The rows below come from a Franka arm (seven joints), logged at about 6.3 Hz.
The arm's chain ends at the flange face. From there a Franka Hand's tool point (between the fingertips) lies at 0.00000 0.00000 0.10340 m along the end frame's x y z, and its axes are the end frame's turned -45 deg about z.
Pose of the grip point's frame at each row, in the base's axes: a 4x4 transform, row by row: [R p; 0 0 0 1], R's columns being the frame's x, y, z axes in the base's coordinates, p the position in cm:
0.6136, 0.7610, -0.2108, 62.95; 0.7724, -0.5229, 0.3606, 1.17; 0.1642, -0.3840, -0.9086, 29.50; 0, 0, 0, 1
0.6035, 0.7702, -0.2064, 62.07; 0.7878, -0.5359, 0.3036, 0.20; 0.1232, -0.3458, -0.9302, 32.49; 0, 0, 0, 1
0.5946, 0.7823, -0.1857, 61.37; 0.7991, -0.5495, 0.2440, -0.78; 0.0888, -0.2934, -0.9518, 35.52; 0, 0, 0, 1
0.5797, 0.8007, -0.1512, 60.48; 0.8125, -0.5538, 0.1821, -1.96; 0.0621, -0.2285, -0.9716, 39.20; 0, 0, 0, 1
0.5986, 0.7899, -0.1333, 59.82; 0.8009, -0.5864, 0.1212, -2.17; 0.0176, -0.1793, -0.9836, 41.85; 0, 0, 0, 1
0.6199, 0.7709, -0.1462, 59.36; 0.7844, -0.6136, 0.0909, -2.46; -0.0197, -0.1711, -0.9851, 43.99; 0, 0, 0, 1
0.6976, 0.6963, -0.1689, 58.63; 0.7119, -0.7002, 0.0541, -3.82; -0.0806, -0.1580, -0.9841, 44.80; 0, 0, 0, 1
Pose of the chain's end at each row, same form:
0.9720, 0.1042, -0.2108, 65.13; 0.1764, -0.9159, 0.3606, -2.56; -0.1554, -0.3876, -0.9086, 38.89; 0, 0, 0, 1
0.9714, 0.1179, -0.2064, 64.20; 0.1781, -0.9360, 0.3036, -2.94; -0.1574, -0.3316, -0.9302, 42.11; 0, 0, 0, 1
0.9736, 0.1327, -0.1857, 63.29; 0.1765, -0.9536, 0.2440, -3.30; -0.1447, -0.2703, -0.9518, 45.36; 0, 0, 0, 1
0.9761, 0.1563, -0.1512, 62.04; 0.1829, -0.9661, 0.1821, -3.84; -0.1177, -0.2055, -0.9716, 49.25; 0, 0, 0, 1
0.9818, 0.1353, -0.1333, 61.20; 0.1517, -0.9810, 0.1212, -3.42; -0.1143, -0.1392, -0.9836, 52.02; 0, 0, 0, 1
0.9834, 0.1068, -0.1462, 60.87; 0.1208, -0.9885, 0.0909, -3.40; -0.1349, -0.1071, -0.9851, 54.18; 0, 0, 0, 1
0.9856, -0.0009, -0.1689, 60.38; 0.0083, -0.9985, 0.0541, -4.38; -0.1687, -0.0547, -0.9841, 54.98; 0, 0, 0, 1

